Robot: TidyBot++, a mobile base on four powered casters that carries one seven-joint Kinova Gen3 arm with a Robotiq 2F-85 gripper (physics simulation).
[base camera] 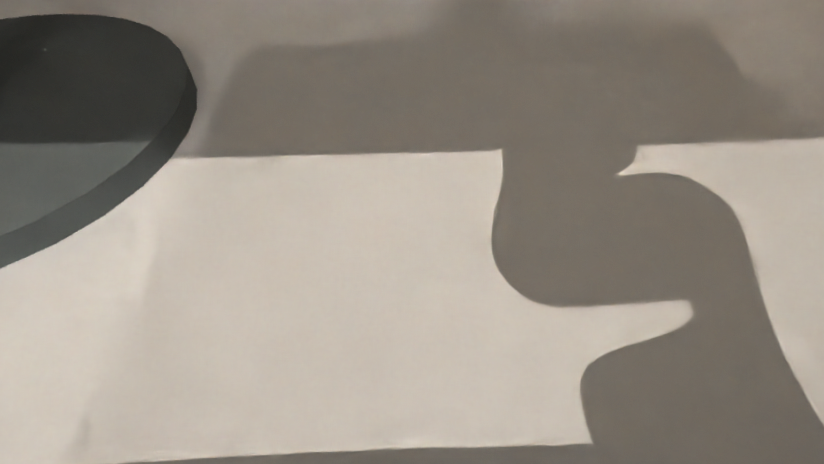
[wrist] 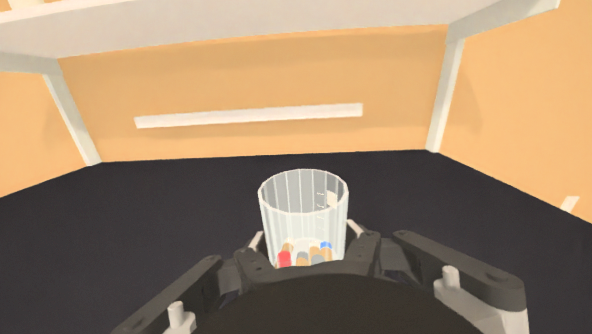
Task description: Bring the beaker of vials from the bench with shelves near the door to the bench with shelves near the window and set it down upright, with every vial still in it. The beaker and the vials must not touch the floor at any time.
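Observation:
The clear beaker [wrist: 305, 220] is at the lower middle of the wrist view, upright or nearly so. Several vials [wrist: 302, 255] with red, grey and blue caps stand or lean low inside it; their lower parts are hidden by the gripper. My gripper [wrist: 305, 236] is shut on the beaker, one finger on each side. The beaker is over the black top of a bench with shelves [wrist: 150, 200]. Whether its base touches the bench top is hidden. The base camera view does not show the gripper or the beaker.
A white shelf [wrist: 240, 25] spans above the bench top, on white posts [wrist: 446, 95] [wrist: 72, 120] at both sides. A white strip [wrist: 250, 115] is on the orange wall behind. In the base camera view, a dark round-edged object [base camera: 86, 86] is at the upper left over the pale floor, with shadows across it.

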